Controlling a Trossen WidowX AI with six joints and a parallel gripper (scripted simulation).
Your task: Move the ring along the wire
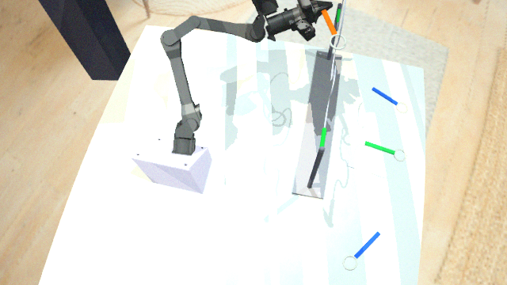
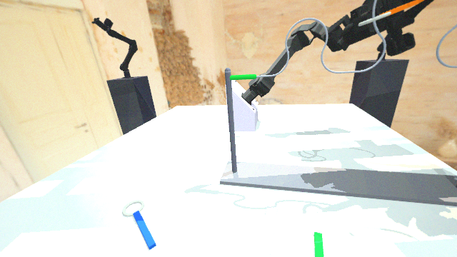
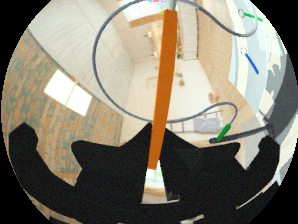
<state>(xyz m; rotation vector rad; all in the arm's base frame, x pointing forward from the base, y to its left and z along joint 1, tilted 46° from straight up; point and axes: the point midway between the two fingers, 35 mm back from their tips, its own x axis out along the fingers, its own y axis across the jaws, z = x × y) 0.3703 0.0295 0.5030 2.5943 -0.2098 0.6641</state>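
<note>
My gripper tip is now 8 cm to the left of the orange-handled ring and 3 cm above it.
</note>
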